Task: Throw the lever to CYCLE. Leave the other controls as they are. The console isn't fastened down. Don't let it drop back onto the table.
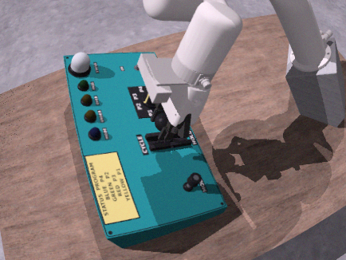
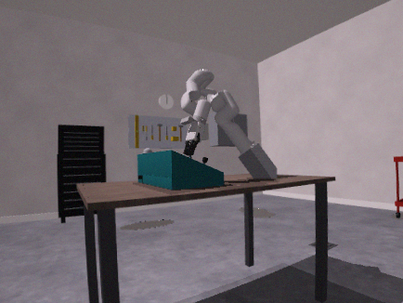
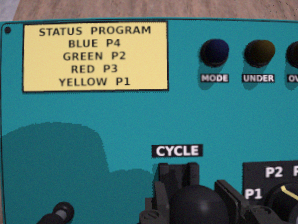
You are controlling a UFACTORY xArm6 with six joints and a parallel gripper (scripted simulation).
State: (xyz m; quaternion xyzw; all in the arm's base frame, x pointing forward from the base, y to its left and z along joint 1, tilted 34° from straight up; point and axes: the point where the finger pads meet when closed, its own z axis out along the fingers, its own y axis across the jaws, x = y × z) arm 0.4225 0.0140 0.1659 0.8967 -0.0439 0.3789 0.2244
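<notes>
My gripper is now 10 mm past the black ball-topped lever and 40 mm above it. The rest, counted from my hand: teal console 10 mm ahead, 70 mm to the right, 80 mm below; mode toggle 20 mm ahead, 120 mm to the left, 60 mm below; program dial 30 mm behind, 110 mm to the right, 60 mm below.
</notes>
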